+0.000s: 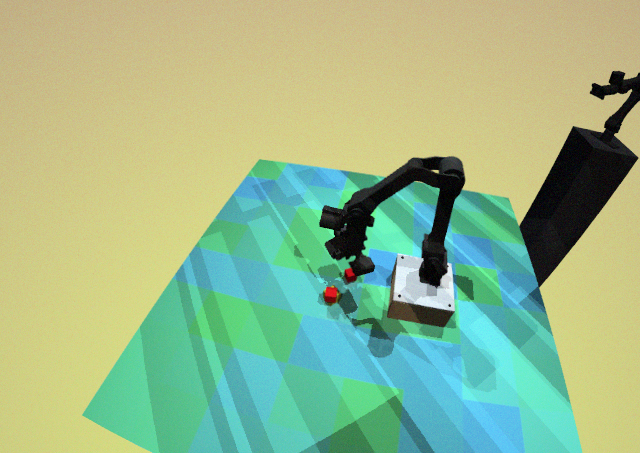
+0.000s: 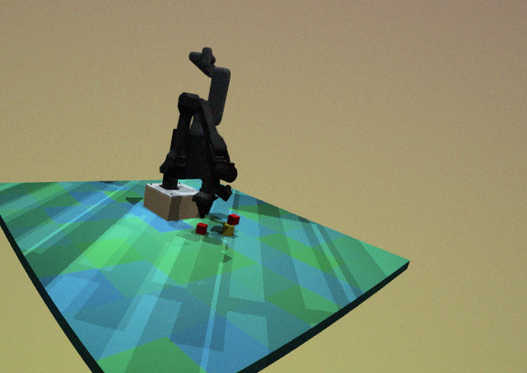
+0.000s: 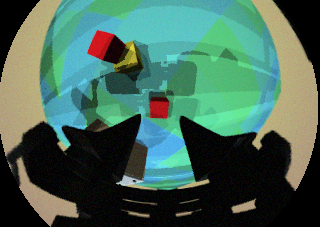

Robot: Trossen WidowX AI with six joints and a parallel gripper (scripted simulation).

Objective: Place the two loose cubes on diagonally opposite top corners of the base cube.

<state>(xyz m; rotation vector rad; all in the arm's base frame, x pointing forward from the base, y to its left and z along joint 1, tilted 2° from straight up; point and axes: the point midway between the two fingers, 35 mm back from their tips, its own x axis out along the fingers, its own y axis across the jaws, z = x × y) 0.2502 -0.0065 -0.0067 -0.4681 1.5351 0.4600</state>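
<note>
The yellow base cube is 10 cm to the left of my gripper tip, 5 cm below it and 4 cm ahead of it.
</note>
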